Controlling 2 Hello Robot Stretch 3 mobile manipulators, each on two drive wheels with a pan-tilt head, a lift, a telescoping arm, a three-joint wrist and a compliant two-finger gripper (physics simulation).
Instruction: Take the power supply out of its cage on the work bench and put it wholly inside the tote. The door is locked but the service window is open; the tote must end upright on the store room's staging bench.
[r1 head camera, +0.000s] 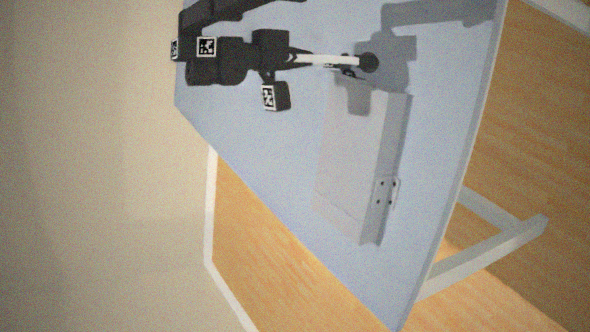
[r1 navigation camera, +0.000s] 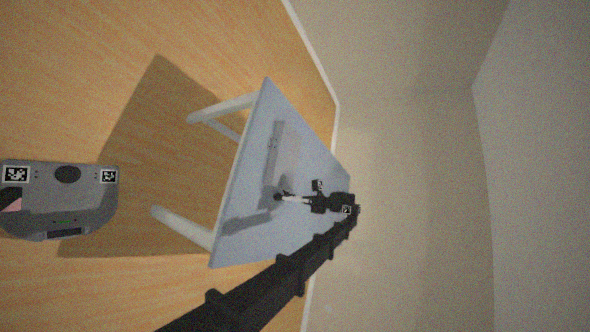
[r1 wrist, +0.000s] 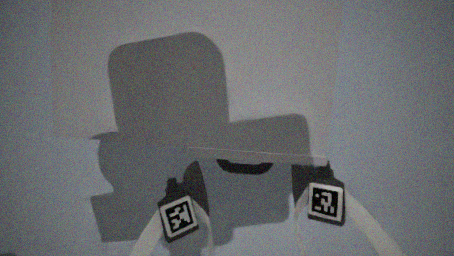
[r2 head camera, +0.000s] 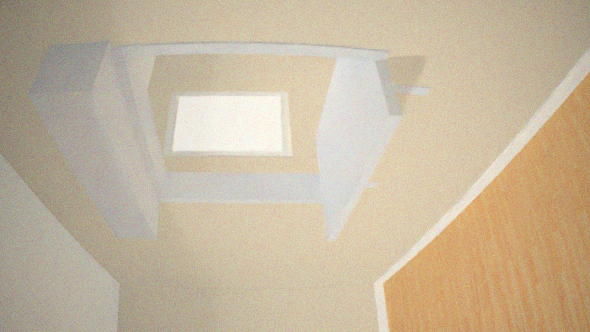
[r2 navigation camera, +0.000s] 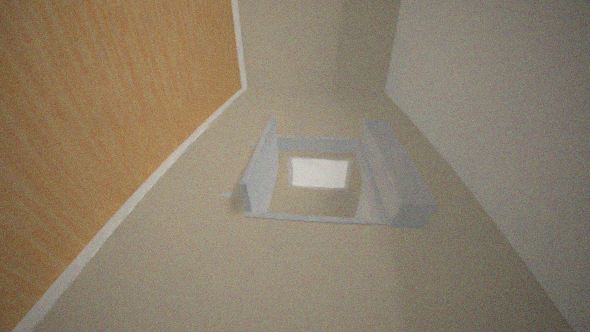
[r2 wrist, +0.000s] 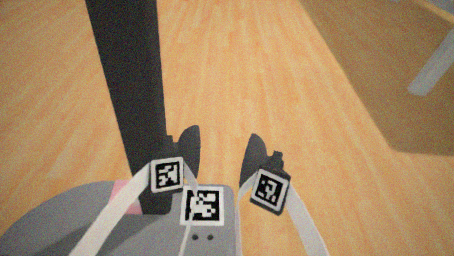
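A long grey box, seemingly the cage, lies on the pale blue work bench. A dark handle sits at its near end, under a thin pale edge; whether the power supply is inside is hard to tell. My r1 gripper is open above the handle, its fingers to either side in the wrist view. My r2 gripper is open over a robot base and the floor. The tote and staging bench do not show.
A pale framed opening, seemingly the service window, is in the wall, with a bright rectangle seen through it. A robot base stands near the bench. A bench leg is at right.
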